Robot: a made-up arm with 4 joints.
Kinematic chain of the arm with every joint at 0, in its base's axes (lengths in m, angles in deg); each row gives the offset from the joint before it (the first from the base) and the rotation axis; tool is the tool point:
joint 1: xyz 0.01 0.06 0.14 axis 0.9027 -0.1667 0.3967
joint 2: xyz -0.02 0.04 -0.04 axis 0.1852 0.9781 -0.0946
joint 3: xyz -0.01 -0.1 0 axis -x
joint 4: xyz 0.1 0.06 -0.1 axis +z
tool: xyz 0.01 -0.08 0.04
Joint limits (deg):
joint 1: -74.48..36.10
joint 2: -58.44..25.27
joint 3: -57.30..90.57
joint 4: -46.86..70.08
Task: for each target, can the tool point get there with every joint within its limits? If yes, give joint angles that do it. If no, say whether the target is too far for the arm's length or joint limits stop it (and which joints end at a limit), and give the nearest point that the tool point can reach.
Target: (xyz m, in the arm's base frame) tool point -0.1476 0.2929 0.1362
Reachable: no: joint limits stop it (at a limit: joint 1, joint 2, joint 3, joint 4) | nearest point 0.0127 0.1021 0.0595 | short by 0.261 m
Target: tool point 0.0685 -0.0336 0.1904
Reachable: yes | joints -24.32 -49.11 25.78 -9.95
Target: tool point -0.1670 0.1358 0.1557
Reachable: no: joint limits stop it (at a limit: joint 1, joint 2, joint 3) | nearest point -0.0105 0.0521 0.2508 | short by 0.201 m
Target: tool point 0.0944 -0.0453 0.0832
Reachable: yes | joints -32.11 -5.42 -25.78 16.95
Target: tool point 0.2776 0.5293 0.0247
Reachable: no: too far | nearest point 0.1259 0.1657 0.0412 | short by 0.394 m
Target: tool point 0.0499 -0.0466 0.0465
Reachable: yes | joints -35.72 16.58 -45.53 8.05
